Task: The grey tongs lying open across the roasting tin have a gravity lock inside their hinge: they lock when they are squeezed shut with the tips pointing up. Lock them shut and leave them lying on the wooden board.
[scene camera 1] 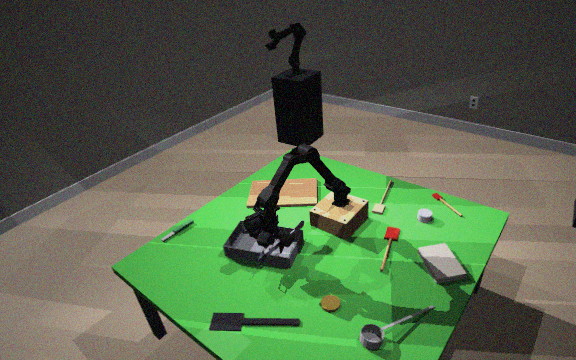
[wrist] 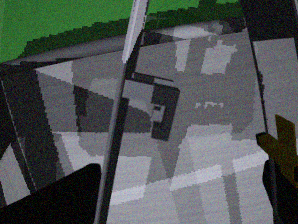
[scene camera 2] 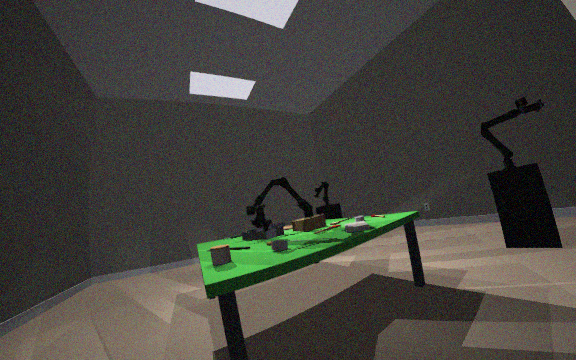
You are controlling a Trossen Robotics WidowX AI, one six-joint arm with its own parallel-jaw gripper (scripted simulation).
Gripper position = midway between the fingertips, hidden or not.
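Note:
Scene camera 1 shows a wooden board [scene camera 1: 295, 192], a white box [scene camera 1: 441, 262] and a black spatula [scene camera 1: 220, 321]. The white box is out of frame in the wrist view. The black spatula is out of frame in the wrist view. My gripper [wrist: 183, 173] is visible.

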